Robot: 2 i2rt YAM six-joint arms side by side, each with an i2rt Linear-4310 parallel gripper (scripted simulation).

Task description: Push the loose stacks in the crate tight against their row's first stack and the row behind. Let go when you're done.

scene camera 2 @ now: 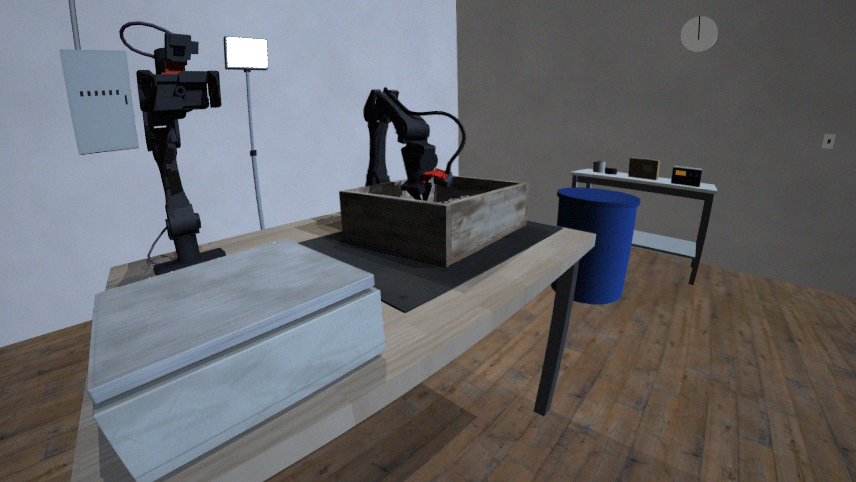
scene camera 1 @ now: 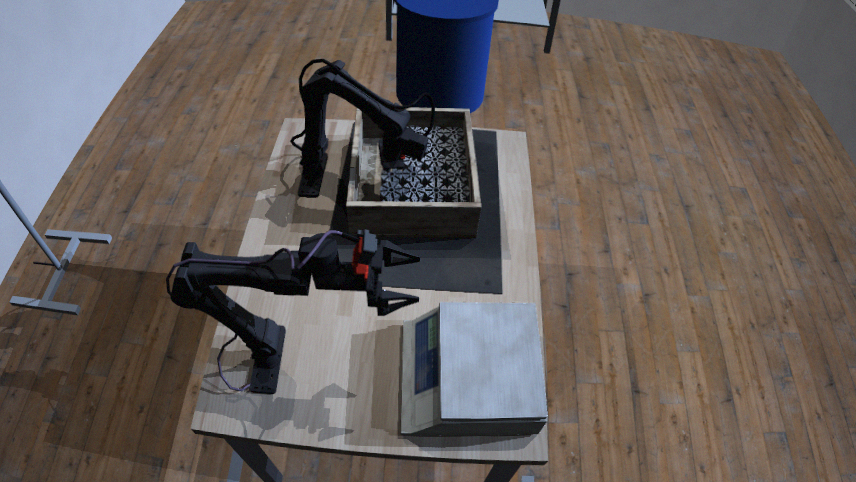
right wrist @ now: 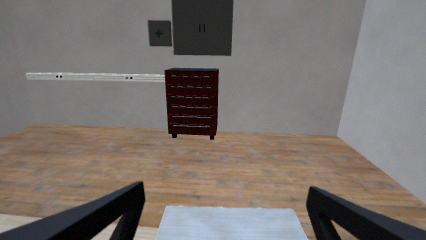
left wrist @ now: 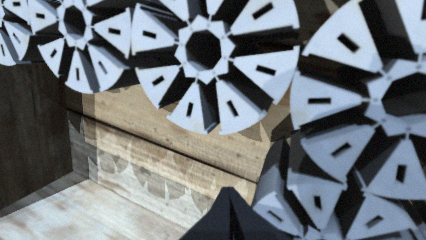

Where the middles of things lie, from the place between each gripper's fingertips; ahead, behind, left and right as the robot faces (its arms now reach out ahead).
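Labels:
Wooden crate (scene camera 2: 443,234): 20 mm below my left hand and 70 mm ahead of it. Scale (scene camera 2: 158,406), from my left hand: 670 mm to the right, 290 mm ahead.
My right hand (scene camera 2: 187,81) is 17 cm short of the scale, 2 cm to the left of it and 33 cm above it. The crate, from my right hand: 5 cm behind, 65 cm to the left, 36 cm below.

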